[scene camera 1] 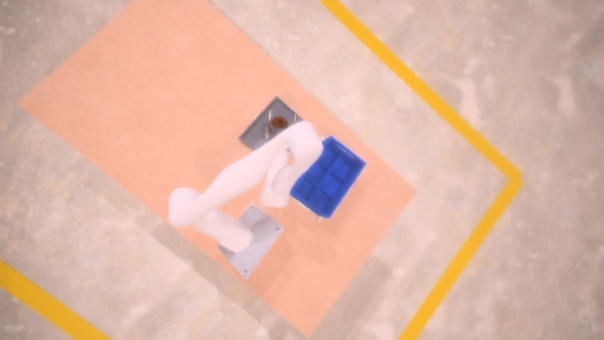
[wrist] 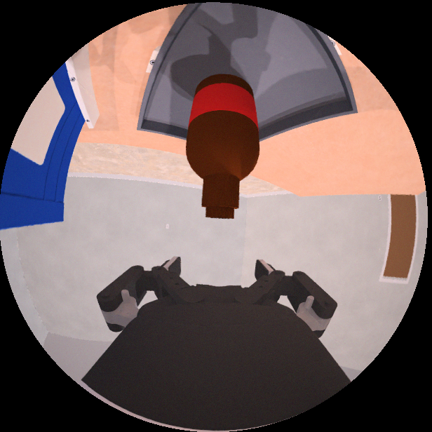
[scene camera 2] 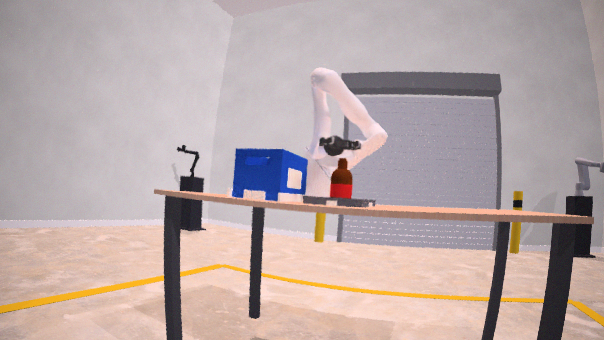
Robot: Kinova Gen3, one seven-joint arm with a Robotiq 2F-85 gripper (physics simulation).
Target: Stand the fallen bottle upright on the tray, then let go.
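Pixels of known places: gripper, fingertip midpoint: (scene camera 1: 282, 112) (scene camera 2: 346, 141); arm's base, origin of the base link: (scene camera 1: 241, 238) (scene camera 2: 331, 172).
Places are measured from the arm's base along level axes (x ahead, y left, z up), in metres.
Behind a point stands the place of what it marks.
The brown bottle with a red label (scene camera 1: 279, 122) @(x 0.429, y 0.184, z 0.012 m) (scene camera 2: 342, 185) @(x 0.470, y 0.195, z -0.081 m) (wrist: 222, 145) stands upright on the grey tray (scene camera 1: 256, 134) @(x 0.358, y 0.234, z -0.142 m) (scene camera 2: 365, 203) @(x 0.488, y 0.281, z -0.135 m) (wrist: 300, 65). Its neck points up and its base is on the tray floor. My gripper (scene camera 2: 340, 144) @(x 0.452, y 0.195, z 0.067 m) (wrist: 217, 266) is open, with nothing between its fingers. In scene camera 2 it shows above the level of the bottle's neck. In the wrist view the bottle is ahead of the fingertips and apart from them. In scene camera 1 the arm hides part of the tray and most of the gripper.
A blue divided crate (scene camera 1: 348, 188) @(x 0.412, y -0.191, z 0.027 m) (scene camera 2: 260, 175) @(x 0.532, y -0.077, z -0.064 m) (wrist: 30, 180) stands beside the tray. The arm's grey base plate (scene camera 1: 262, 235) @(x 0.062, y -0.046, z 0.057 m) is on the orange tabletop (scene camera 1: 150, 80) @(x 0.236, y 0.698, z -0.148 m) (scene camera 2: 450, 213) @(x 0.657, y 0.548, z -0.149 m). The arm passes over a corner of the tray and an edge of the crate in scene camera 1.
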